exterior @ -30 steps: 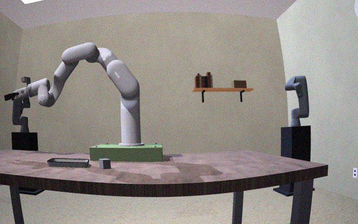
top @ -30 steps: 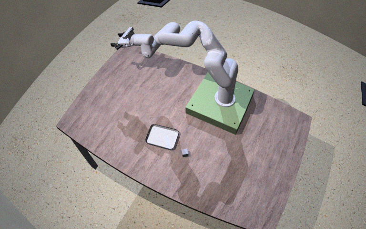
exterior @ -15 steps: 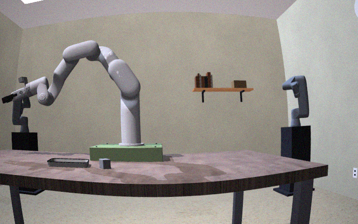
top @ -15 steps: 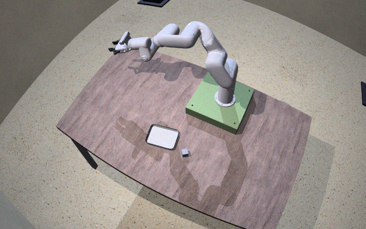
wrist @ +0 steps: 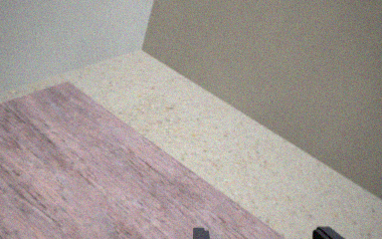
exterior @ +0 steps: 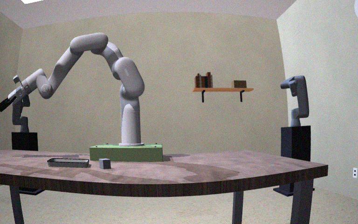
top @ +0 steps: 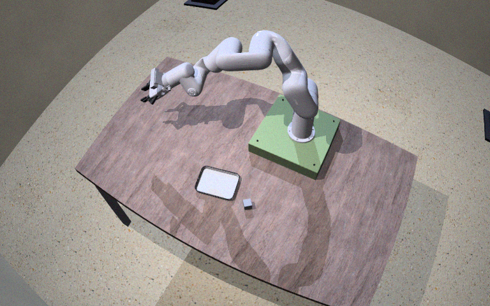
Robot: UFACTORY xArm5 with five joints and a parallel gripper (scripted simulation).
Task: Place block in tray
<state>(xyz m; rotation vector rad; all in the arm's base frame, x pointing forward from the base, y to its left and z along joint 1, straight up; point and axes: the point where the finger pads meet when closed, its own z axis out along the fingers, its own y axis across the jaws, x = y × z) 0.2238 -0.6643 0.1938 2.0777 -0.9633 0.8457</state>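
My gripper is now 59 cm to the right of the grey block, 23 cm above it and 18 cm short of it. Round my hand: white tray 43 cm to the left, 24 cm below, 14 cm ahead.
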